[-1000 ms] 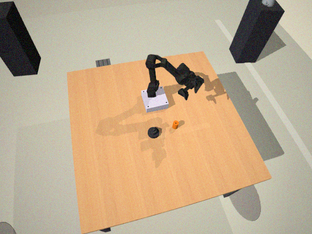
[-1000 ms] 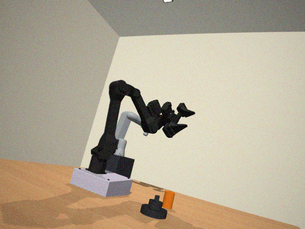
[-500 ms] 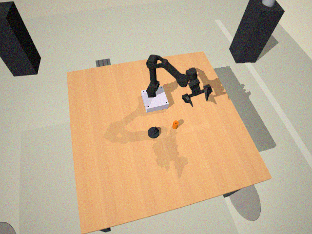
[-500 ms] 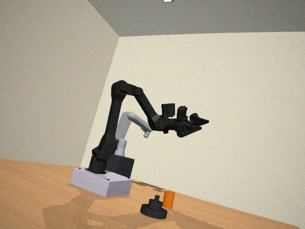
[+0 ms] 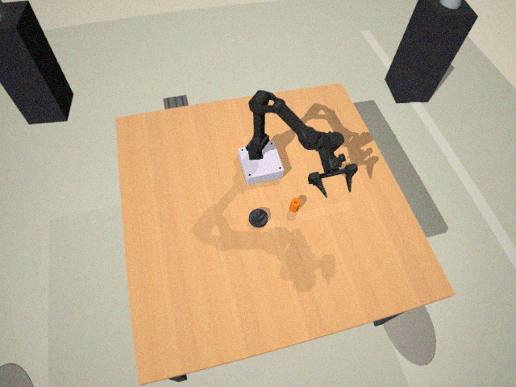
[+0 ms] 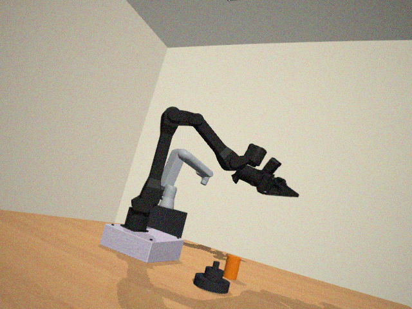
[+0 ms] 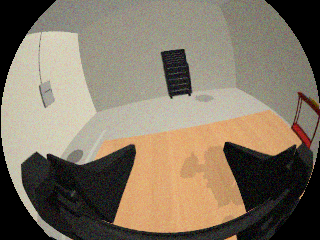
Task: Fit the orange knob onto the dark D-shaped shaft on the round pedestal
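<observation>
The orange knob lies 11 cm behind my gripper tip, 11 cm to the right of it and 25 cm below it. Round my gripper tip: dark round pedestal 7 cm behind, 28 cm to the right, 25 cm below.
</observation>
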